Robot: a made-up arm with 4 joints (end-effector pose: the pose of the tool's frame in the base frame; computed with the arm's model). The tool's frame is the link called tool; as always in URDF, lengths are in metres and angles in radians. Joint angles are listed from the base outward.
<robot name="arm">
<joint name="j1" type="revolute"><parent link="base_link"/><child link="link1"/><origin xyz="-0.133 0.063 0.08"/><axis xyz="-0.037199 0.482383 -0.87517"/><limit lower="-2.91" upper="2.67"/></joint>
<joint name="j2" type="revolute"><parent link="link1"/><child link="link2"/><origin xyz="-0.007 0.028 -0.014"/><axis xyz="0 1 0"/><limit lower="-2.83" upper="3.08"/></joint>
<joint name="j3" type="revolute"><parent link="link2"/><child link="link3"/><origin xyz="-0.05 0.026 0.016"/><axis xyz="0.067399 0.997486 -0.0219"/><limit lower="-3" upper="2.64"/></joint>
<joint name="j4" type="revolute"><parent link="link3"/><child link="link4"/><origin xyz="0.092 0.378 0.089"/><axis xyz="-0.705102 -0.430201 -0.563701"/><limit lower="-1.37" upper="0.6"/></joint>
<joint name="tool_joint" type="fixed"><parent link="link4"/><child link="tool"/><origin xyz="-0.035 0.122 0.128" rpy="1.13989 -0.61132 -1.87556"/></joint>
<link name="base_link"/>
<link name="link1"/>
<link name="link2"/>
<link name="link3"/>
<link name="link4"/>
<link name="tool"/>
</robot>
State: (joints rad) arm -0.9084 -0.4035 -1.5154 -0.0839
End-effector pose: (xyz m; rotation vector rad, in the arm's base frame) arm -0.6505 0.2966 -0.1618 -2.2917 1.5604 0.3008
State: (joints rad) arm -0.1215 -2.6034 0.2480 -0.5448
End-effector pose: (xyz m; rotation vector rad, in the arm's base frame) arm -0.3790 0.5206 -0.1258 -1.9527 2.2636 -0.0566
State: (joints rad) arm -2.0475 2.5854 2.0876 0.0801
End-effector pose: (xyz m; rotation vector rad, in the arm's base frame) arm -0.4764 -0.1644 -0.3339 -2.8617 0.1777 -0.0986
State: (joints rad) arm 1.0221 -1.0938 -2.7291 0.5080
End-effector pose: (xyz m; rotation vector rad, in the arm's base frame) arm 0.2637 0.4291 -0.2454 -0.8083 1.3640 -0.9737
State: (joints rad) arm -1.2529 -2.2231 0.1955 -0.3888
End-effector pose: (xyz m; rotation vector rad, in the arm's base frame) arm -0.5813 0.1387 -0.2686 -2.6242 0.9945 -0.1419
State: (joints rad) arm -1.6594 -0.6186 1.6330 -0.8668
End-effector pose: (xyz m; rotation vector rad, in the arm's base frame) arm -0.5614 0.2944 0.0798 0.2870 -0.1681 0.1521
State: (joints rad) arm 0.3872 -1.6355 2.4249 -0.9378
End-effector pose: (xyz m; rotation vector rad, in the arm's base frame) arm 0.2362 0.3783 0.1291 0.2319 0.4618 -1.6784
